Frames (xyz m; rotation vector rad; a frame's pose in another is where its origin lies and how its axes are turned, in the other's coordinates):
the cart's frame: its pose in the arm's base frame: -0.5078 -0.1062 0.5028 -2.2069 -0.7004 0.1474
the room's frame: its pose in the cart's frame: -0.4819 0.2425 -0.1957 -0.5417 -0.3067 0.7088
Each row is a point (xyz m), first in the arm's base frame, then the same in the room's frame.
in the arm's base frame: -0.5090 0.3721 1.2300
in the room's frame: -0.1071 -1.0961 -0.7163
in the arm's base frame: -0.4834 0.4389 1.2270
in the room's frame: -0.0780 -1.1615 -0.7180
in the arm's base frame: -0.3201 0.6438 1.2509
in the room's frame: 0.0702 -1.3658 -0.7922
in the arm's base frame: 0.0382 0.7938 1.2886
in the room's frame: 0.3791 -1.5155 -0.9780
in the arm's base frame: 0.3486 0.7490 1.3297
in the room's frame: 0.6291 -1.4734 -1.1670
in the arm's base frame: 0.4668 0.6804 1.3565
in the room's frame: 0.7151 -1.4079 -1.2549
